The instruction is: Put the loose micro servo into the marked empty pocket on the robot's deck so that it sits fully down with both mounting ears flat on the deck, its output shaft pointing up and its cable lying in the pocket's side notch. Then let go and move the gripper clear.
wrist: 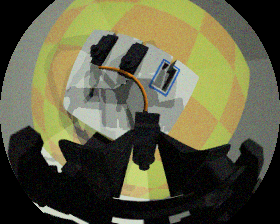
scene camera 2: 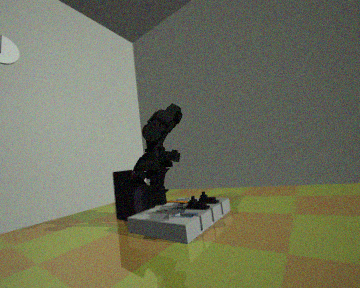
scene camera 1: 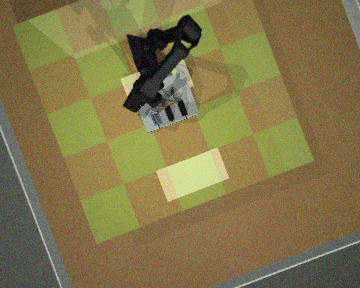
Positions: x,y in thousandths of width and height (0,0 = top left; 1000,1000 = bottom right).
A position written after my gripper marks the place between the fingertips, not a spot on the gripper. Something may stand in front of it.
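Note:
My gripper (scene camera 2: 446,661) is there, and you get it in the wrist view (wrist: 520,596) too. There's a micro servo (wrist: 523,574), and there's a robot deck (scene camera 1: 490,307); the wrist view (wrist: 373,449) has the robot deck as well.

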